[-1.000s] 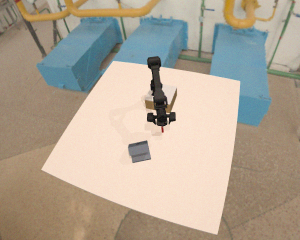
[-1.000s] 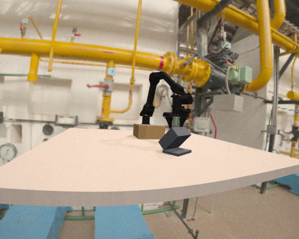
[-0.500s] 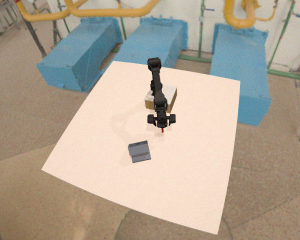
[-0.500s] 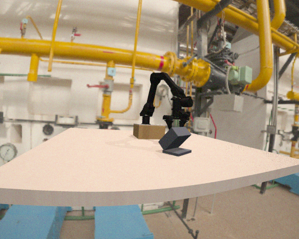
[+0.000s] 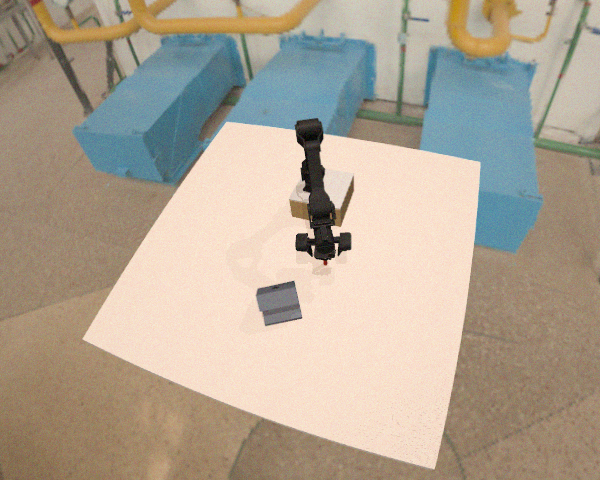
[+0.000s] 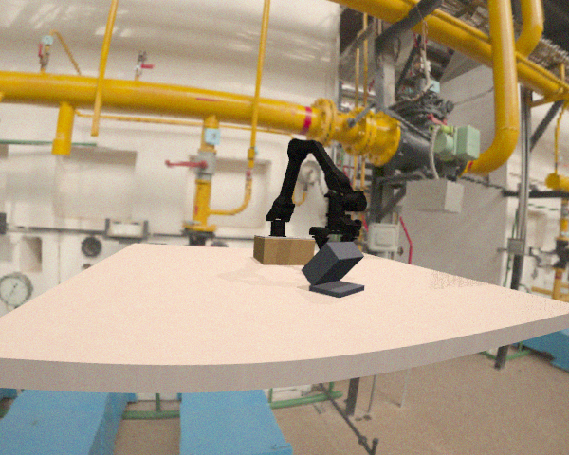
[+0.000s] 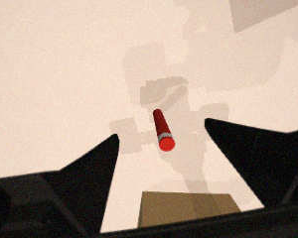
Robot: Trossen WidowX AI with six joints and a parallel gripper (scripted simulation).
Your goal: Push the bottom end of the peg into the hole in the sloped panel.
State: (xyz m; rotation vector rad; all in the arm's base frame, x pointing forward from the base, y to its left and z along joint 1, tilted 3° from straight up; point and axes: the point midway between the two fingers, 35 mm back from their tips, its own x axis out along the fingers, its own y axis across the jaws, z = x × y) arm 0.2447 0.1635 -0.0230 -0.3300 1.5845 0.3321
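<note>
My gripper tip is now right at the round red peg. The rest, counted from my gripper tip: grey sloped panel (21 cm ahead, 7 cm to the right, 1 cm above).
</note>
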